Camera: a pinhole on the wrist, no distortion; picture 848 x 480 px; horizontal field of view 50.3 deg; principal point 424.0 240.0 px. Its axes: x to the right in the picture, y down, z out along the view. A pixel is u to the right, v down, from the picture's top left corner.
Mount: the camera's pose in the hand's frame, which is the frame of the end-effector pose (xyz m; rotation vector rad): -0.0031 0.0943 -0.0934 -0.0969 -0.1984 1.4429
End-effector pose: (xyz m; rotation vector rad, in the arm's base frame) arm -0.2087 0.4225 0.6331 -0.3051 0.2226 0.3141
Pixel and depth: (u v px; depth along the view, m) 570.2 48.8 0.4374
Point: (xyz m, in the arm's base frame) -0.1824 0.6595 0.9296
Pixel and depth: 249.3 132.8 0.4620
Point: -0.1853 0.5044 0.9898
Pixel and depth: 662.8 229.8 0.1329
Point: -0.2645 0.5396 0.6447
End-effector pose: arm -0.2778 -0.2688 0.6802 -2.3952 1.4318 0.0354
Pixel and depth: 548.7 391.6 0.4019
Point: -0.4181 -0.1183 0.3952
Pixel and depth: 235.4 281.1 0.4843
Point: -0.2592 -0.0325 0.3674
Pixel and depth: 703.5 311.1 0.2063
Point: -0.4133 -0.2547 0.5446
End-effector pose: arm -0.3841 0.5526 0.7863 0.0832 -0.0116 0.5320
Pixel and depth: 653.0 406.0 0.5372
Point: -0.6493 0.6056 1.2200
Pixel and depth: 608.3 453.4 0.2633
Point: -0.5476 0.6061 0.9501
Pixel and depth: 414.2 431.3 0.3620
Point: -0.5503 0.5266 1.0335
